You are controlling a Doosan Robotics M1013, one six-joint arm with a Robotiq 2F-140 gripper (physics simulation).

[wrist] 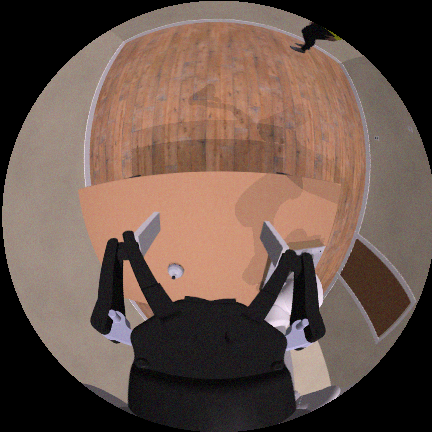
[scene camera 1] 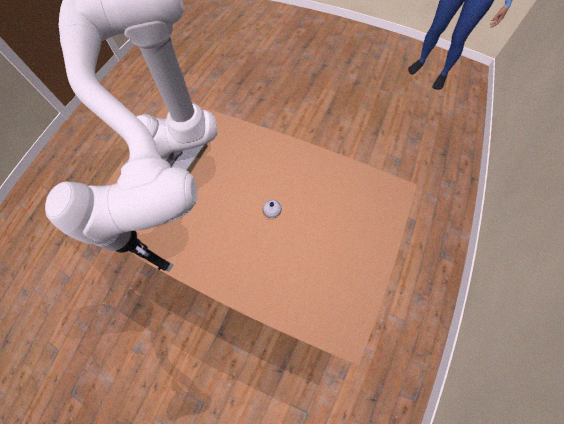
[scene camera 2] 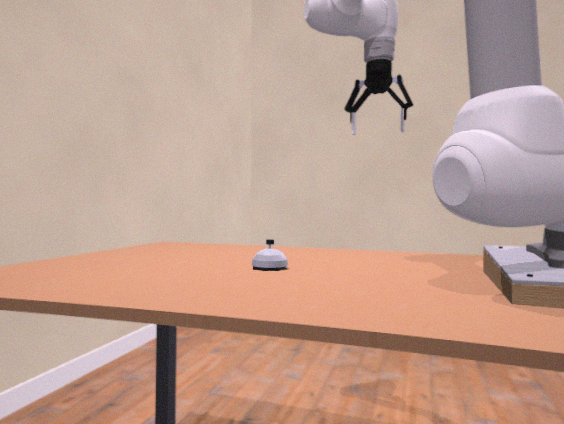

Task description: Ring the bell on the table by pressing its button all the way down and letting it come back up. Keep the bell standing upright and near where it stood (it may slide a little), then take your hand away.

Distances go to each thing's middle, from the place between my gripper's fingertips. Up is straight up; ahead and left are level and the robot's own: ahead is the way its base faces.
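Silver domed bell (scene camera 2: 269,259): well below my hand, a good way ahead of it, well to the left of it.
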